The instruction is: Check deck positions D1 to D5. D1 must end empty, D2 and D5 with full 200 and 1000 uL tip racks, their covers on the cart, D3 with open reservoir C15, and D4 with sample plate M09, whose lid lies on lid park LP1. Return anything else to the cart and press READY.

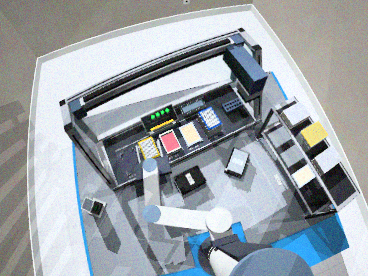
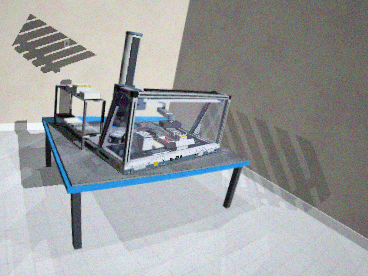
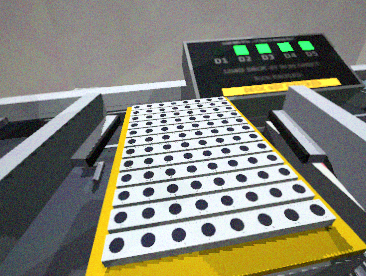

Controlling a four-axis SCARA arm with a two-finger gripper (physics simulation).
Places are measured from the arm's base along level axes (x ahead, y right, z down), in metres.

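Where they show: gripper, between the fingertips: [image 1: 147, 143] [image 2: 180, 134] [image 3: 192, 104].
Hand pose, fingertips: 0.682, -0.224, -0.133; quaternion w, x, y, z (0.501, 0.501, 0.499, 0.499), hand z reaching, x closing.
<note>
Things, the pixels of their top centre, and the offset from my fingertips, as dx, dy, dz. "*": a spot on its surface instead.
- yellow-edged tip rack, centre of its top: [image 3: 192, 138] [image 1: 148, 148] [image 2: 178, 133] -0.029, -0.001, +0.007
- red reservoir, centre of its top: [image 1: 169, 141] [image 2: 166, 139] -0.006, +0.121, +0.040
- cream-topped plate, centre of its top: [image 1: 190, 133] +0.017, +0.243, +0.057
- blue-edged tip rack, centre of its top: [image 1: 210, 117] [image 2: 143, 134] +0.040, +0.365, -0.026
- status panel, a spot on its surface: [image 3: 210, 75] * +0.106, +0.021, +0.010
- yellow item, centre of its top: [image 1: 314, 133] [image 2: 82, 85] -0.297, +0.748, -0.291
- black box, centre of its top: [image 1: 189, 178] -0.236, +0.172, +0.064
- pale-topped holder, centre of its top: [image 1: 238, 161] -0.215, +0.452, +0.062
- small box, centre of its top: [image 1: 87, 204] -0.261, -0.394, -0.010
My gripper [image 3: 192, 104] is open, with one finger on each side of the yellow-edged tip rack [image 1: 149, 148] [image 3: 200, 187] at D2. Gaps show between fingers and rack. The rack is uncovered, with white strips and rows of dark round spots. Right of it stand the red reservoir [image 1: 170, 142] at D3, a cream-topped plate [image 1: 190, 134] at D4 and a blue-edged tip rack [image 1: 210, 118] at D5. D1, at the left, shows no labware. The status panel [image 1: 160, 119] [image 3: 210, 75] has D2 to D5 lamps green, D1 dark. Codes are unreadable.
The cart [image 1: 356, 191] at the right holds a yellow item [image 1: 314, 133], white items and a cream one [image 1: 303, 175]. A black box [image 1: 190, 179] and a pale-topped holder [image 1: 237, 161] stand before the deck. A small box [image 1: 94, 206] stands at the left. A frame surrounds the deck.
</note>
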